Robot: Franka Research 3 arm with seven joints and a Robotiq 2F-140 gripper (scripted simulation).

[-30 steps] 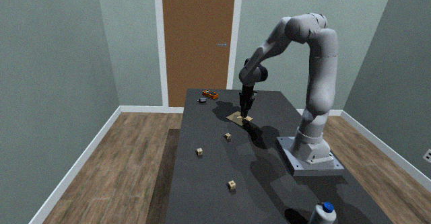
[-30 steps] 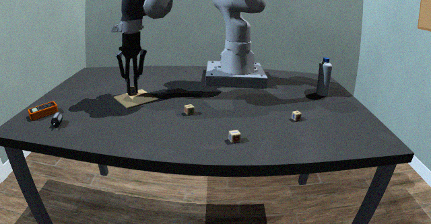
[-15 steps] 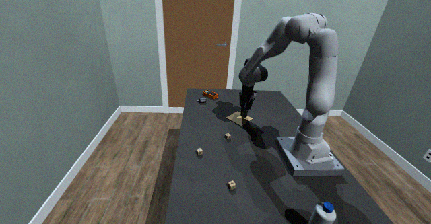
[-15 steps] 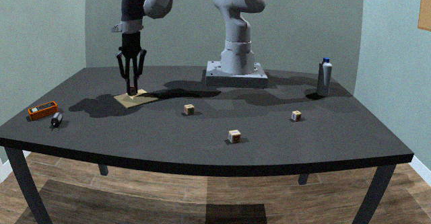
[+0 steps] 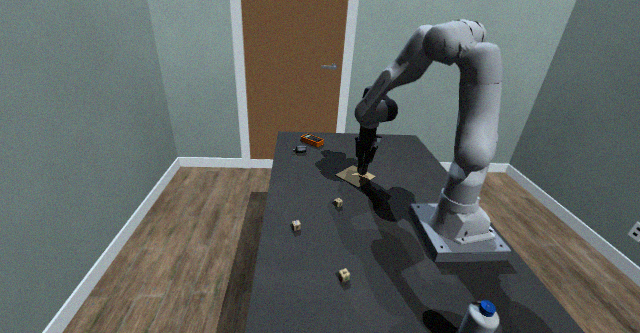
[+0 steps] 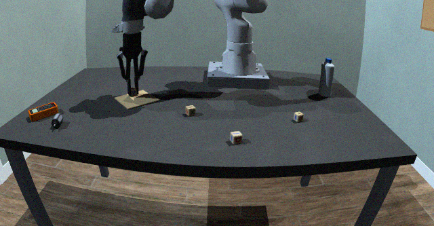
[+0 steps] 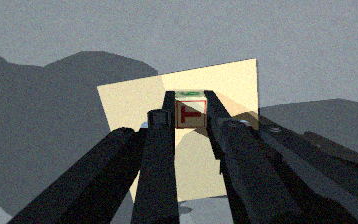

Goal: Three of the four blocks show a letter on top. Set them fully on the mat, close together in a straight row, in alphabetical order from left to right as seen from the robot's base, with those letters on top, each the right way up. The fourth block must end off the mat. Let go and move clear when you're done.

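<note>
Now: the block 2 cm below my hand. Also, from my hand: tan mat 4 cm ahead, 2 cm to the left, 4 cm below; then orange device 23 cm ahead, 35 cm to the right, 3 cm below.
</note>
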